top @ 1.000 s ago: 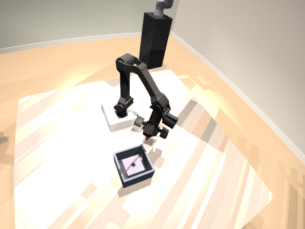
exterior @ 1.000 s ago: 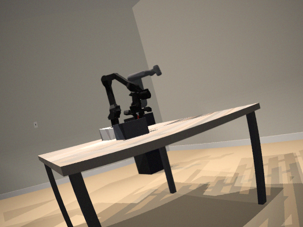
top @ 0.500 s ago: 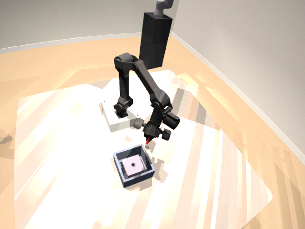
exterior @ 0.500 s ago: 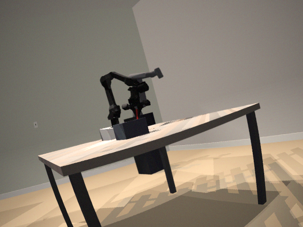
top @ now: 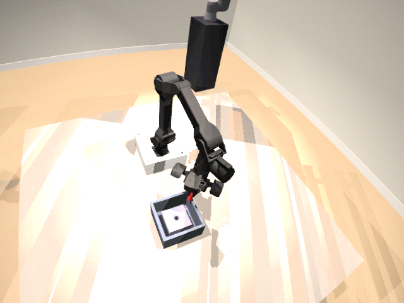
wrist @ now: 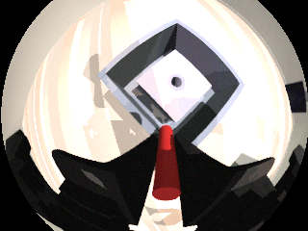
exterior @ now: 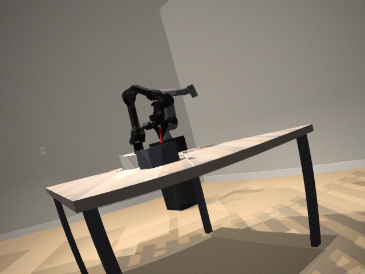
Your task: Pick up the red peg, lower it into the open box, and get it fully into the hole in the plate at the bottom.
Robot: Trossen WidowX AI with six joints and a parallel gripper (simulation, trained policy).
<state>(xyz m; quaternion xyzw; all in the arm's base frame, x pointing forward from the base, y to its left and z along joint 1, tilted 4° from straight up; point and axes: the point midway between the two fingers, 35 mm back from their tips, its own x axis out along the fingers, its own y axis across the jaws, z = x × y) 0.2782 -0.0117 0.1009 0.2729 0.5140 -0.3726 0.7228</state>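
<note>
My gripper tip is 9 cm above the grey plate, 7 cm to the left of it and 3 cm short of it. Round my gripper tip: dark box: 11 cm below, 7 cm to the right, 3 cm ahead; red peg: 1 cm to the left, 1 cm above.
</note>
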